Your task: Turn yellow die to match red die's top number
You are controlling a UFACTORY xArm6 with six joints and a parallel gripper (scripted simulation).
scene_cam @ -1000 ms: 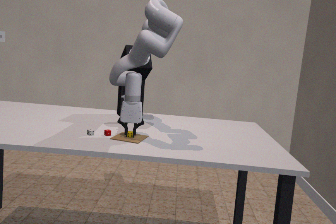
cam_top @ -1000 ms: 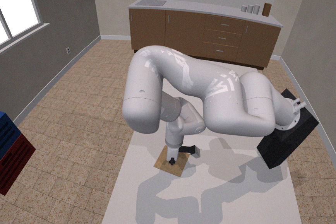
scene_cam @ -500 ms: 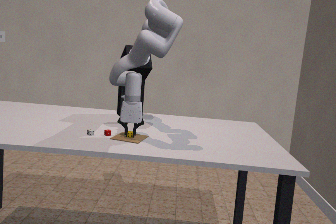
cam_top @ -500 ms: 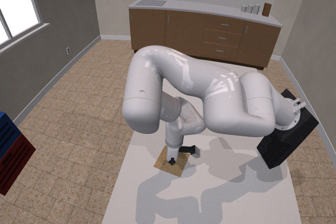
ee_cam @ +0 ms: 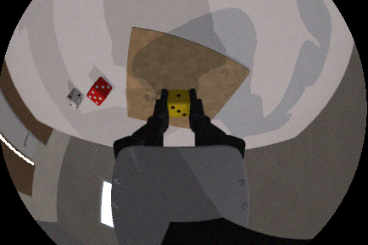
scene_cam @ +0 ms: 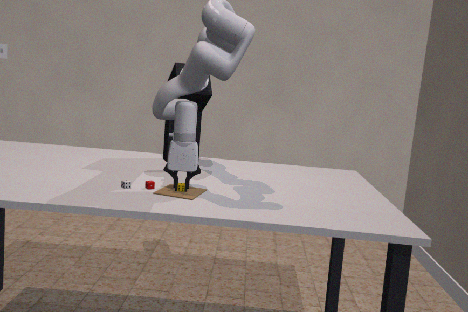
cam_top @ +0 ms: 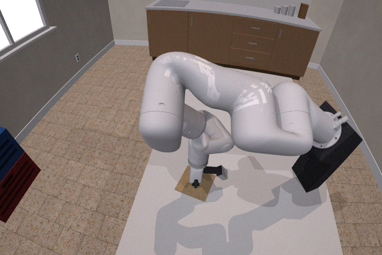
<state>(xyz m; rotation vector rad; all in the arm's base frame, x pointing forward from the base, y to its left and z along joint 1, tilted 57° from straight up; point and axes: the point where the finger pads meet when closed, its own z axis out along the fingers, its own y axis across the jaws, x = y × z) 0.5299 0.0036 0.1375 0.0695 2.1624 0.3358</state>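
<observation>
My hand is 1 cm above the yellow die. Also, from my hand: red die: 1 cm behind, 11 cm to the right, 1 cm below; then mat: 2 cm below; then white die: 1 cm ahead, 19 cm to the right, 1 cm below.
</observation>
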